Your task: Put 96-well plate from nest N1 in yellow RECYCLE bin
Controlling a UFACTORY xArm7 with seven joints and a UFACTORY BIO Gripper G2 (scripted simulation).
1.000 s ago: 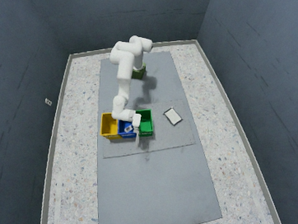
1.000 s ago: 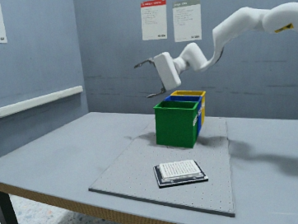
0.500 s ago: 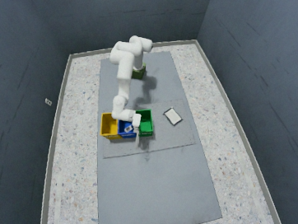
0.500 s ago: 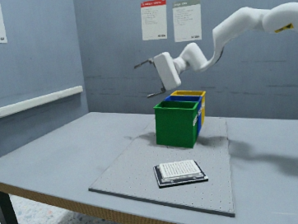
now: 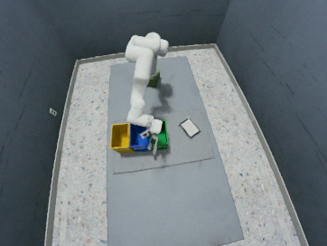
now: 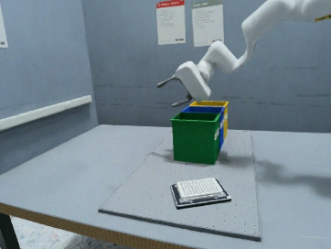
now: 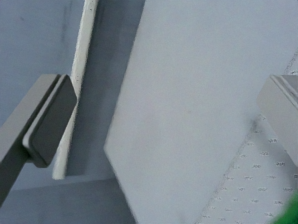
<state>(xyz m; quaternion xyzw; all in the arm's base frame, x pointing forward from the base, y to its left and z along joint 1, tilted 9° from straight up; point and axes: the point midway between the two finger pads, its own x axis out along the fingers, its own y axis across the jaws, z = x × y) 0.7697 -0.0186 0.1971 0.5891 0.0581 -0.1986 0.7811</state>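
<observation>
My hand is 300 mm to the right of the white 96-well plate, 240 mm above it and 210 mm past it. From my hand the other things lie so: blue bin: 170 mm below, 120 mm behind, 100 mm to the right; green bin: 170 mm below, 130 mm behind, 30 mm to the left; yellow bin: 230 mm to the right, 170 mm below, 120 mm behind.
</observation>
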